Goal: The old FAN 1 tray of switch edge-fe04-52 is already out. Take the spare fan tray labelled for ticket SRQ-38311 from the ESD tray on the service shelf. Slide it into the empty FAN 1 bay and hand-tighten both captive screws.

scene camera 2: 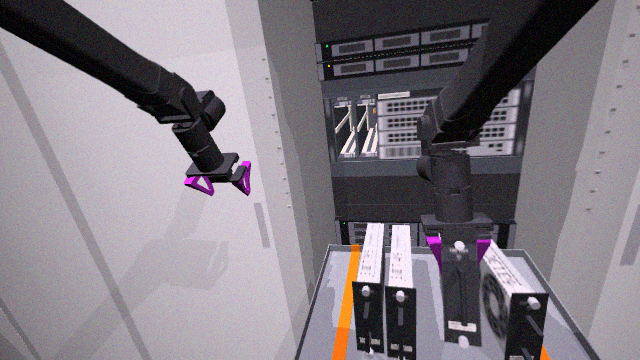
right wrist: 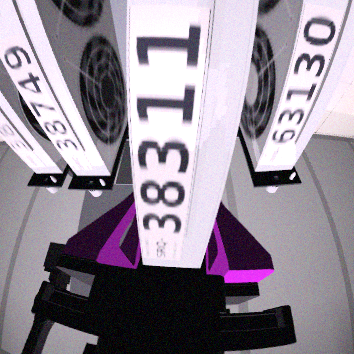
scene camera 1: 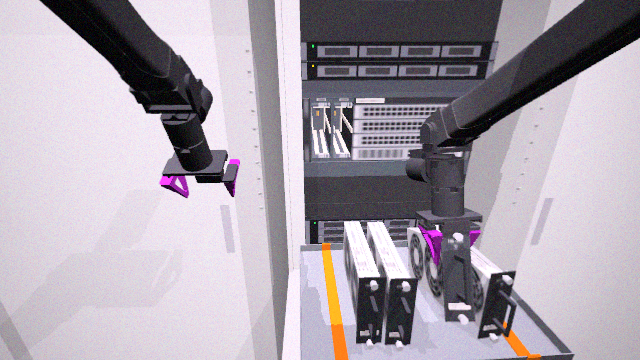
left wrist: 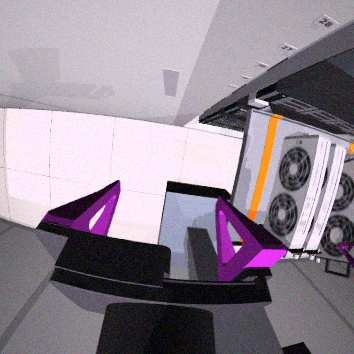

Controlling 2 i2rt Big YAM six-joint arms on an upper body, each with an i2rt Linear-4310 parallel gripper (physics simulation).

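Note:
The spare fan tray (scene camera 1: 454,295) (scene camera 2: 457,305) (right wrist: 165,125) labelled 38311 is upright, its label facing up in the right wrist view. My right gripper (scene camera 1: 456,250) (scene camera 2: 460,254) (right wrist: 176,186) is shut on it near its black front plate, one finger on each side. It is raised a little above the ESD tray (scene camera 1: 312,300) (scene camera 2: 320,305) (left wrist: 254,150) and its neighbours. My left gripper (scene camera 1: 210,194) (scene camera 2: 229,193) (left wrist: 169,192) is open and empty, at the left before the white panel. The switch (scene camera 1: 385,155) (scene camera 2: 400,151) has two open bays at its left; their labels are unreadable.
Two fan trays (scene camera 1: 371,310) (scene camera 1: 401,310) stand upright close together left of the held one. Another, labelled 63130 (right wrist: 305,90) (scene camera 1: 495,305) (scene camera 2: 527,320), stands close at its right. Servers (scene camera 1: 400,70) sit above the switch. White side panels (scene camera 1: 240,150) (scene camera 2: 590,165) flank the rack.

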